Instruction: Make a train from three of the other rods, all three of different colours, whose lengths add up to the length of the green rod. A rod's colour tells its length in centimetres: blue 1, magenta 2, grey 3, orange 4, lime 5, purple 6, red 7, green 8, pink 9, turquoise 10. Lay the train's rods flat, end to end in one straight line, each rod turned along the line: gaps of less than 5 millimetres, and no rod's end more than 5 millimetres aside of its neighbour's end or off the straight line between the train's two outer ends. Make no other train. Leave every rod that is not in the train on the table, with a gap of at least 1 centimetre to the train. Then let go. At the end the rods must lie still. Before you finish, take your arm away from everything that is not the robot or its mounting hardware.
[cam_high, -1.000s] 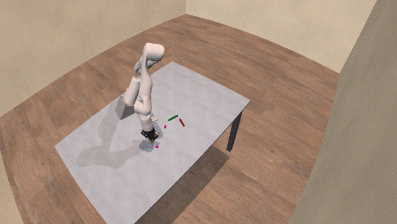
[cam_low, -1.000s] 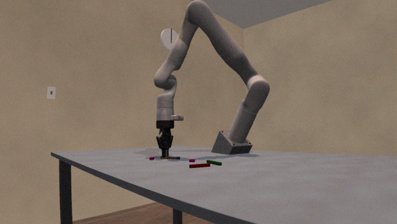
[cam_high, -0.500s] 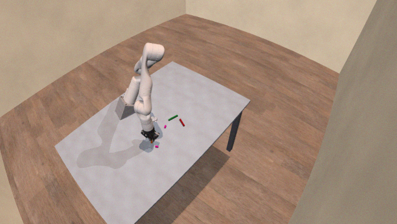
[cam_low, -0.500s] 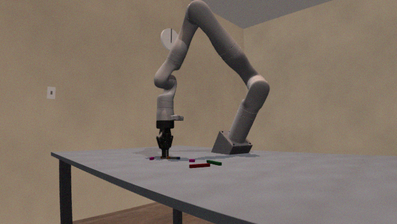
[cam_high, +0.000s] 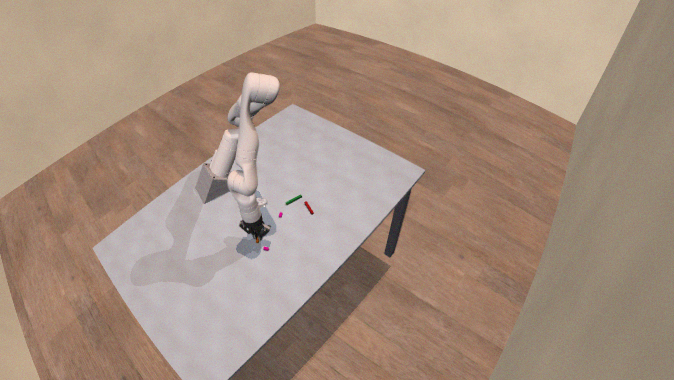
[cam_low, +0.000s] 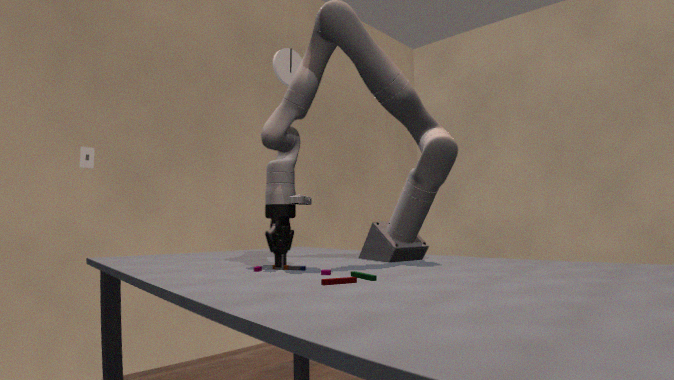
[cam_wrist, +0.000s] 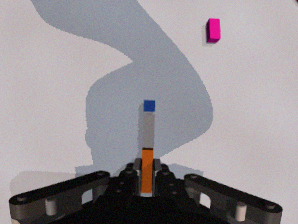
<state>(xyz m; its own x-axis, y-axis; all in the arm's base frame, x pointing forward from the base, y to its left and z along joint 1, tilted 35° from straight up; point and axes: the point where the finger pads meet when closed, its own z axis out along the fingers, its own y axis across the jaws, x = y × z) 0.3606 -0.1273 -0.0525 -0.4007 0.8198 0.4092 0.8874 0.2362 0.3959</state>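
My gripper is now 10 mm above the orange rod. From my hand the other things lie so: grey rod (20 mm behind, 30 mm to the left, 10 mm below); green rod (10 mm behind, 240 mm to the left, 10 mm below); blue rod (20 mm behind, 50 mm to the left, 10 mm below).
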